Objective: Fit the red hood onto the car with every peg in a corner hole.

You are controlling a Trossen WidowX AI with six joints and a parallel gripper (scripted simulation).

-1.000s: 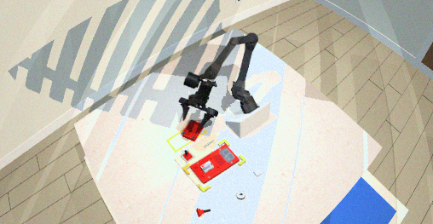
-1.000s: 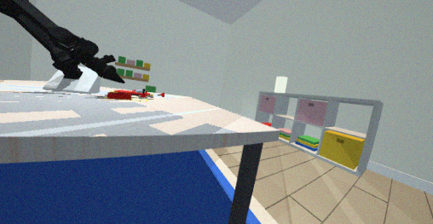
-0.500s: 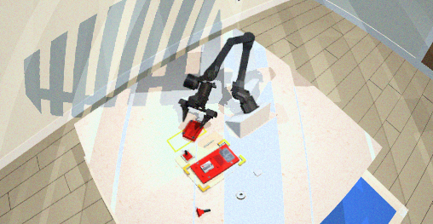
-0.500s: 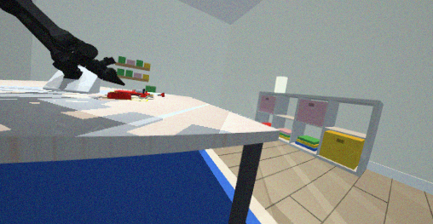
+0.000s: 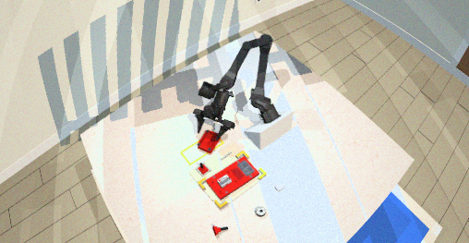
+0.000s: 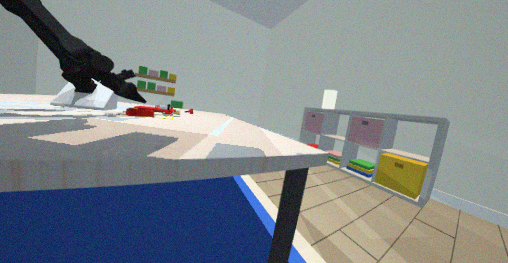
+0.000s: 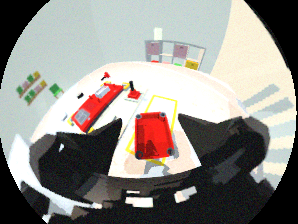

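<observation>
Right now my gripper tip is 1 cm past the red hood, 1 cm to the left of it and 5 cm above it.
</observation>
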